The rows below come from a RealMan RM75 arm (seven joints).
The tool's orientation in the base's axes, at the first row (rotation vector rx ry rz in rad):
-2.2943, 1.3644, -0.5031
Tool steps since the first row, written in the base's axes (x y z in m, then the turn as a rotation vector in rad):
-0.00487, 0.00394, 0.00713, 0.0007, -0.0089, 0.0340
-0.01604, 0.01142, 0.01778, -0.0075, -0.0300, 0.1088
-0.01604, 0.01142, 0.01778, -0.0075, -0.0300, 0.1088
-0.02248, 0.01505, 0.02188, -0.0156, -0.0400, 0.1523
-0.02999, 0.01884, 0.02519, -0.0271, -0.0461, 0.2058
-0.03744, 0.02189, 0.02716, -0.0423, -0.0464, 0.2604
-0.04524, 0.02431, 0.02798, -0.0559, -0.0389, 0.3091
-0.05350, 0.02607, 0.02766, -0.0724, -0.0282, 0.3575
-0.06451, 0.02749, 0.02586, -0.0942, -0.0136, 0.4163
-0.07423, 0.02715, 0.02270, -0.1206, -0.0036, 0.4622
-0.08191, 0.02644, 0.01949, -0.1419, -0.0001, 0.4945
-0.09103, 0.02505, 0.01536, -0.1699, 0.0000, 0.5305
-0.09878, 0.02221, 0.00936, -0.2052, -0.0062, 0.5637
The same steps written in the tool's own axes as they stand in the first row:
-0.00504, -0.00187, -0.00782, 0.0113, -0.0146, -0.0299
-0.01576, -0.00248, -0.02120, 0.0332, -0.0389, -0.1009
-0.01576, -0.00248, -0.02120, 0.0332, -0.0389, -0.1009
-0.02151, -0.00146, -0.02731, 0.0424, -0.0515, -0.1435
-0.02797, 0.00069, -0.03326, 0.0475, -0.0686, -0.1956
-0.03386, 0.00381, -0.03818, 0.0459, -0.0861, -0.2495
-0.03946, 0.00807, -0.04240, 0.0376, -0.1049, -0.2962
-0.04479, 0.01355, -0.04601, 0.0251, -0.1229, -0.3437
-0.05119, 0.02197, -0.04982, 0.0076, -0.1441, -0.4019
-0.05558, 0.03092, -0.05213, -0.0090, -0.1531, -0.4524
-0.05872, 0.03855, -0.05342, -0.0187, -0.1560, -0.4899
-0.06199, 0.04802, -0.05479, -0.0282, -0.1544, -0.5345
-0.06352, 0.05809, -0.05412, -0.0356, -0.1433, -0.5815

